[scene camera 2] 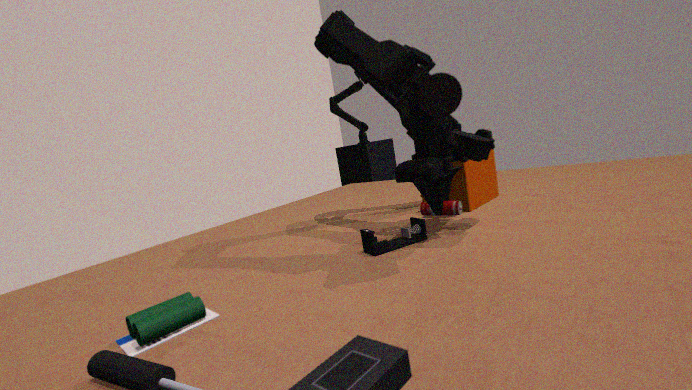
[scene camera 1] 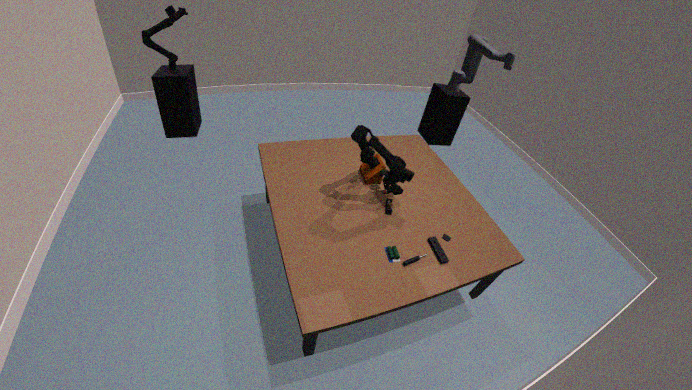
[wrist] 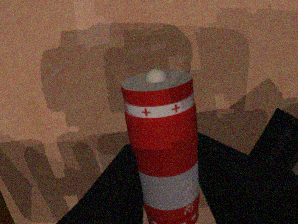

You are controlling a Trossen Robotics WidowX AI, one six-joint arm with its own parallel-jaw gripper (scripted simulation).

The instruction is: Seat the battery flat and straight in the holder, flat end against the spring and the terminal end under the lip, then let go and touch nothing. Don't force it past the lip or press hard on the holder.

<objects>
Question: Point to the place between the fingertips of my gripper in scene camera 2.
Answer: At 441, 213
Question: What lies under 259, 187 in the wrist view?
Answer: My gripper.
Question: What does my gripper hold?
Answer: A battery.
</objects>
